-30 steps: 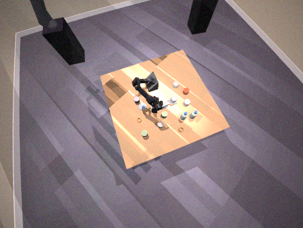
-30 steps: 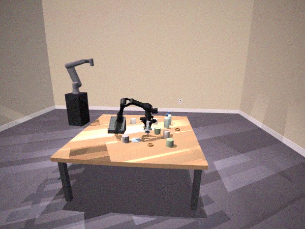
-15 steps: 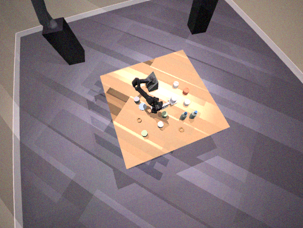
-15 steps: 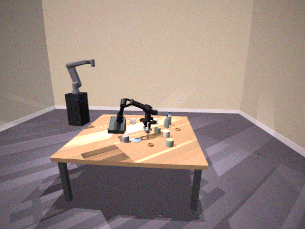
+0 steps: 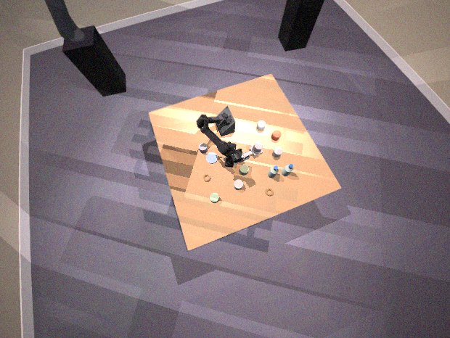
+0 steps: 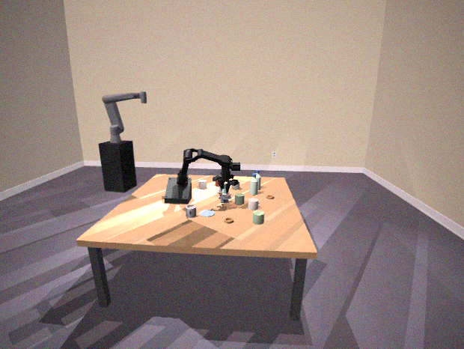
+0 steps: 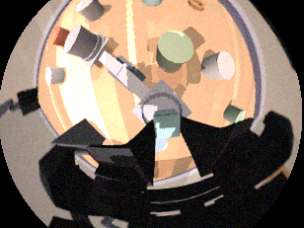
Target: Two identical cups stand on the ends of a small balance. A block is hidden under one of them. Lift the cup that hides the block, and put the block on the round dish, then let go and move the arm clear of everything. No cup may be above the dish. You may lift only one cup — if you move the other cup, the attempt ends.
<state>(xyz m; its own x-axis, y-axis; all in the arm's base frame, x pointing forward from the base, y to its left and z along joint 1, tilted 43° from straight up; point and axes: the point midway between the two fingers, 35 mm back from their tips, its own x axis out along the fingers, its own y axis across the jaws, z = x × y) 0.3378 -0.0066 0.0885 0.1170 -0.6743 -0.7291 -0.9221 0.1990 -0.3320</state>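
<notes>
Now: gripper tip 140 mm to the left of the round pale dish, 110 mm above it and 90 mm past it. The rest, counted from my gripper tip: small balance: 120 mm to the left, 70 mm below, 30 mm behind; then orange cup: 440 mm to the left, 140 mm behind, 80 mm below; then block: 10 mm above.
</notes>
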